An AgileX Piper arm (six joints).
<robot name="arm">
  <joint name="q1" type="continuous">
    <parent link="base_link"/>
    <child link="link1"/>
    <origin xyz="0 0 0.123" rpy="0 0 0"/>
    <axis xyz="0 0 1"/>
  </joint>
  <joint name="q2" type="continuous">
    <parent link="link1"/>
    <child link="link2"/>
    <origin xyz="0 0 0" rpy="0 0 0"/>
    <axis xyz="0 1 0"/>
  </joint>
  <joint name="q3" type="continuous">
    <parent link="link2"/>
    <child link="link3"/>
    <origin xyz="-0.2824 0 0.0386" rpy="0 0 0"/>
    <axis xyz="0 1 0"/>
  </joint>
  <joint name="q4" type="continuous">
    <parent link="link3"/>
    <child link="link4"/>
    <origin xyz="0.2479 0 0.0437" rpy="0 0 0"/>
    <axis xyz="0.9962 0 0.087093"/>
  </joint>
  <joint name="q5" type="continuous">
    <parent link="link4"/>
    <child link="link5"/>
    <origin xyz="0 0 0" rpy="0 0 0"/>
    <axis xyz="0 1 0"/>
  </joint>
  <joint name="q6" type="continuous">
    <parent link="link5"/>
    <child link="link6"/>
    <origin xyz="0.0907 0 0.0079" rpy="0 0 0"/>
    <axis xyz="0.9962 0 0.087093"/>
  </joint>
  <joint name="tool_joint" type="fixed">
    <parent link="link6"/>
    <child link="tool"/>
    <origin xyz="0 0 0" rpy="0 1.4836 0"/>
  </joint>
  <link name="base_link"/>
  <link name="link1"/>
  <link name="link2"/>
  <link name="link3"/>
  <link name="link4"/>
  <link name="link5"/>
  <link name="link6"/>
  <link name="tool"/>
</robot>
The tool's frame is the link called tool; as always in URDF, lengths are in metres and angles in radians. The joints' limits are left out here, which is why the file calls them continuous.
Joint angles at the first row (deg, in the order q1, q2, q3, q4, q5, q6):
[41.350, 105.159, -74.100, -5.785, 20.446, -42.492]
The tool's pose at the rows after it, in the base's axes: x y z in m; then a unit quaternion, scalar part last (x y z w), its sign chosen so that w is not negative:
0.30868 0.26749 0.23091 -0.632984 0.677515 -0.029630 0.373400
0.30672 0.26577 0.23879 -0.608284 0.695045 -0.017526 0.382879
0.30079 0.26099 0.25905 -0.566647 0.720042 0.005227 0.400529
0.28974 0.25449 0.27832 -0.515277 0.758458 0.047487 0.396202
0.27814 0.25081 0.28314 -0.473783 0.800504 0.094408 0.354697
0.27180 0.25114 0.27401 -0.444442 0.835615 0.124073 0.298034
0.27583 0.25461 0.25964 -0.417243 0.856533 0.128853 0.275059
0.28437 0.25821 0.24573 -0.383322 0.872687 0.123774 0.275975
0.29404 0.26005 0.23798 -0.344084 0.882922 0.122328 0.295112
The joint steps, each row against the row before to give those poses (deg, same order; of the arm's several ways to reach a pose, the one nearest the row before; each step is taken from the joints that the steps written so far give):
[0.000, -0.235, 0.002, 0.107, -0.146, 2.267]
[0.000, -1.188, 0.107, 0.000, 0.002, 3.704]
[0.001, -3.030, 0.001, 0.788, 0.846, 5.261]
[-0.001, -3.432, -0.001, 4.322, 3.530, 4.641]
[-0.001, -1.682, -0.001, 6.184, 5.848, 3.010]
[0.002, 0.651, 0.002, 4.054, 5.300, 2.985]
[-0.001, 2.189, -0.001, -0.088, 0.136, 4.018]
[0.000, 2.407, 0.001, -2.734, -2.663, 5.983]
[-0.239, 1.656, -0.001, -3.514, -3.996, 6.792]

